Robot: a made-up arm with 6 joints.
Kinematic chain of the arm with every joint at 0, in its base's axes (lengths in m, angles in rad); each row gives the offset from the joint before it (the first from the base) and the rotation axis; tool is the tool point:
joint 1: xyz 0 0 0.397 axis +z
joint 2: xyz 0 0 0 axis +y
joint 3: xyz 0 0 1.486 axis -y
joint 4: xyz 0 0 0 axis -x
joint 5: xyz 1.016 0 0 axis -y
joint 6: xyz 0 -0.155 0 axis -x
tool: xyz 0 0 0
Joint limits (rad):
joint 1: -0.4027..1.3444
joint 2: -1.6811..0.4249
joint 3: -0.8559..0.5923
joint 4: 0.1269..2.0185
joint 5: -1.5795..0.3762
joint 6: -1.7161..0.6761
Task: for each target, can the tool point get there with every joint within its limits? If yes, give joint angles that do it. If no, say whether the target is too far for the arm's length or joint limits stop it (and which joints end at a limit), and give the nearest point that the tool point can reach.
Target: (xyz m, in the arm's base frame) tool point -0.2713 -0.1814 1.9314
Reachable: yes | joints 0.6277 -0.8936 -0.4171 1.6515 -1.2782 -0.4341
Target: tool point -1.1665 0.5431 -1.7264
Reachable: no: joint limits stop it (at a limit: joint 1, joint 2, joint 3, joint 4) | nearest point -0.7982 0.1729 0.9932 | short by 2.769 m
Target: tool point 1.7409 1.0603 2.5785
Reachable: no: too far | nearest point 1.3465 0.8201 2.0843 | short by 0.676 m
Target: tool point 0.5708 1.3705 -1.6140
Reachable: no: joint limits stop it (at a limit: joint 2, joint 3, joint 4) | nearest point 0.3593 0.8628 0.7829 | short by 2.459 m
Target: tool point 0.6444 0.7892 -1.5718
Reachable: no: joint limits stop it (at a limit: joint 2, joint 3, joint 4) | nearest point 0.5911 0.7240 0.7829 | short by 2.356 m
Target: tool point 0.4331 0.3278 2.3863
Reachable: yes | joints 0.9263 -0.2294 0.2920 0.2728 -1.3979 -1.1018
